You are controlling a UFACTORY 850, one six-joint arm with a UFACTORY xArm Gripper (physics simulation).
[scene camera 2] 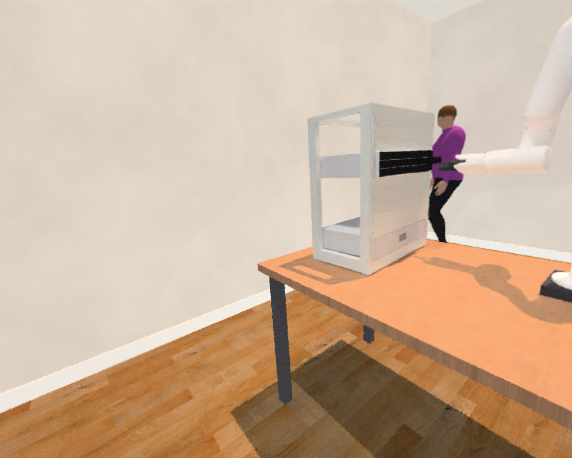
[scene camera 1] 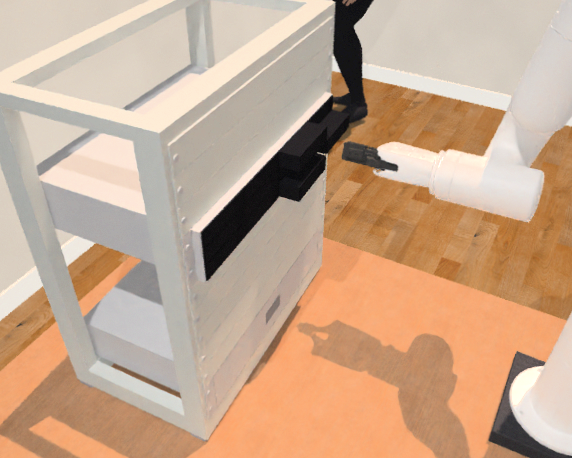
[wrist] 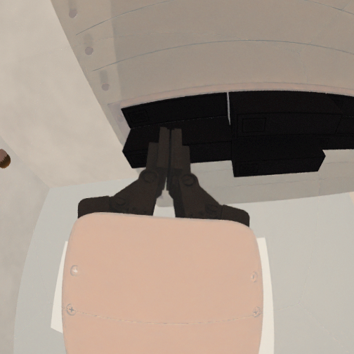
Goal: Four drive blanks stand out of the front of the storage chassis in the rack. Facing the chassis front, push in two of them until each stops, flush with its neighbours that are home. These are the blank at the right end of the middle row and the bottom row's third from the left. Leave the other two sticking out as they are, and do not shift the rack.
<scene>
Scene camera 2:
gripper: 438, 167
pale rack: 394, 165
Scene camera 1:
gripper: 344, 150
pale rack: 216, 178
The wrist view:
gripper: 168, 140
pale rack: 256, 97
</scene>
